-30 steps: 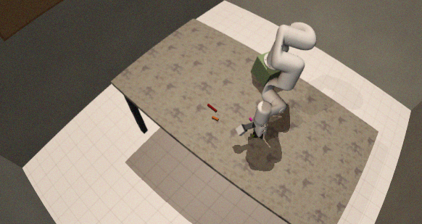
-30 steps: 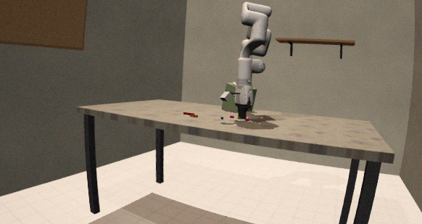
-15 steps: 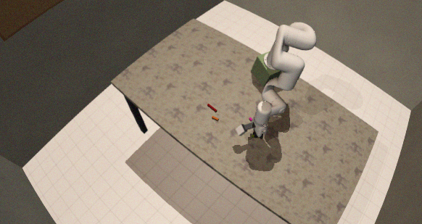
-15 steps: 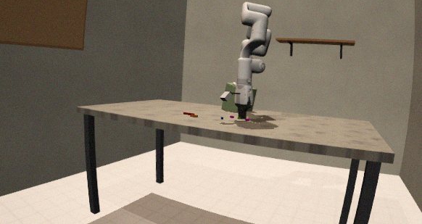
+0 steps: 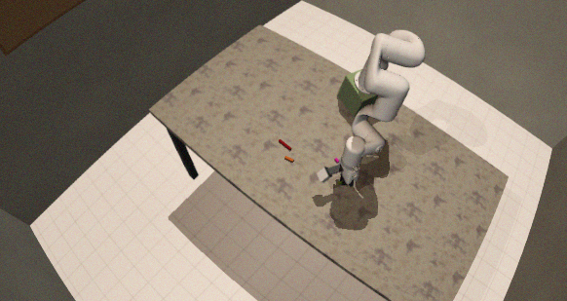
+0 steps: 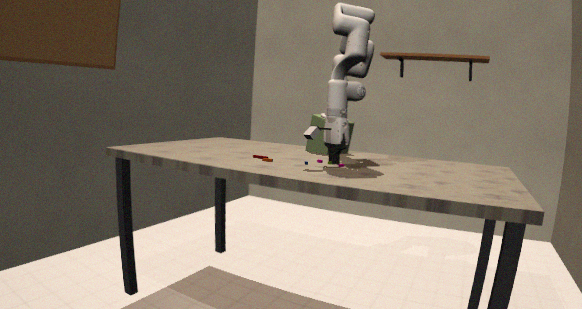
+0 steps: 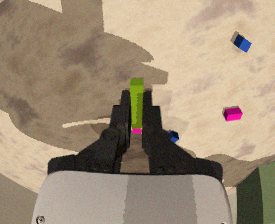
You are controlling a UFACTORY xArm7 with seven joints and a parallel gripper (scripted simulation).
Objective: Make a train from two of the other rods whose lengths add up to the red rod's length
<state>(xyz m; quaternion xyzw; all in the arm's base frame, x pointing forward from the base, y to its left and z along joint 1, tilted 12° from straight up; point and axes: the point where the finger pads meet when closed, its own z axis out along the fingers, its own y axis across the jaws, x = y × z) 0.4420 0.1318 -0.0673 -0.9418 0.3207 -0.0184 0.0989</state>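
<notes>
Now: hand 2 cm above the lime rod. From my hand the other things lie so: orange rod (26 cm to the right, 3 cm below, 2 cm ahead); red rod (31 cm to the right, 3 cm below, 3 cm behind).
</notes>
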